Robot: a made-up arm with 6 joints. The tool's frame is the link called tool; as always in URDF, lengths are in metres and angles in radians.
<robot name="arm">
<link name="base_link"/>
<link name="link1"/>
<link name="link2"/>
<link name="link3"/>
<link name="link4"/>
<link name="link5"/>
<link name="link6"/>
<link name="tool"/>
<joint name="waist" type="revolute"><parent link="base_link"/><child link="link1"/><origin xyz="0.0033 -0.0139 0.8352"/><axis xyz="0 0 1"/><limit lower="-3.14" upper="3.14" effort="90" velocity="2.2"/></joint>
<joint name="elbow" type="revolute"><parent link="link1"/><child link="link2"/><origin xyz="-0.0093 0.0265 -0.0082"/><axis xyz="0 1 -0.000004"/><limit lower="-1.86" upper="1.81" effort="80" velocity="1.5"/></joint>
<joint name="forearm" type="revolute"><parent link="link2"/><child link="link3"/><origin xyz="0.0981 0.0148 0.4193"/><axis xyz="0 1 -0.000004"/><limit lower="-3.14" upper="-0.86" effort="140" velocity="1.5"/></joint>
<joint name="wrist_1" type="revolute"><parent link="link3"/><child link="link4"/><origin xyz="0.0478 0.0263 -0.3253"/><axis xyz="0 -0.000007 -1"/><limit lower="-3.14" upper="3.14" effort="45" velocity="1.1"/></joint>
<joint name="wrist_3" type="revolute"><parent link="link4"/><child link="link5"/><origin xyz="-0.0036 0.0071 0.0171"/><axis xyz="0 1 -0.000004"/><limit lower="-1.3" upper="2.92" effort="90" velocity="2.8"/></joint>
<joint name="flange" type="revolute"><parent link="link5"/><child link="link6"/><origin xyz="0.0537 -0.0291 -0.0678"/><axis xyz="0 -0.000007 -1"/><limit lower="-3.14" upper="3.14" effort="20" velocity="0.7"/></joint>
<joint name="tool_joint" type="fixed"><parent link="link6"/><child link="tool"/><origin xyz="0.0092 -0.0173 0.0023" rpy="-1.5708 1.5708 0"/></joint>
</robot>
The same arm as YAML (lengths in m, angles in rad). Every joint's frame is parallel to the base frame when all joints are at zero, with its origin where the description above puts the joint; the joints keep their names.
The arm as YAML. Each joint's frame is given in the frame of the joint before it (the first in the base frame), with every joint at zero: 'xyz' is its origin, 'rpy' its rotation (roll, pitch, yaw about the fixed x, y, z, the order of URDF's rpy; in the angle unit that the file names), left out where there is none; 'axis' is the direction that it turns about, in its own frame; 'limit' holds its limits. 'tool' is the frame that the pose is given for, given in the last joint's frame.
units:
  length: m
  angle: rad
joints:
  - name: waist
    type: revolute
    origin:
      xyz: [0.0033, -0.0139, 0.8352]
    axis: "+z"
    limit:
      lower: -3.14
      upper: 3.14
  - name: elbow
    type: revolute
    origin:
      xyz: [-0.0093, 0.0265, -0.0082]
    axis: "+y"
    limit:
      lower: -1.86
      upper: 1.81
  - name: forearm
    type: revolute
    origin:
      xyz: [0.0981, 0.0148, 0.4193]
    axis: "+y"
    limit:
      lower: -3.14
      upper: -0.86
  - name: wrist_1
    type: revolute
    origin:
      xyz: [0.0478, 0.0263, -0.3253]
    axis: "-z"
    limit:
      lower: -3.14
      upper: 3.14
  - name: wrist_3
    type: revolute
    origin:
      xyz: [-0.0036, 0.0071, 0.0171]
    axis: "+y"
    limit:
      lower: -1.3
      upper: 2.92
  - name: flange
    type: revolute
    origin:
      xyz: [0.0537, -0.0291, -0.0678]
    axis: "-z"
    limit:
      lower: -3.14
      upper: 3.14
tool:
  origin:
    xyz: [0.0092, -0.0173, 0.0023]
    rpy: [-1.5708, 1.5708, 0.0]

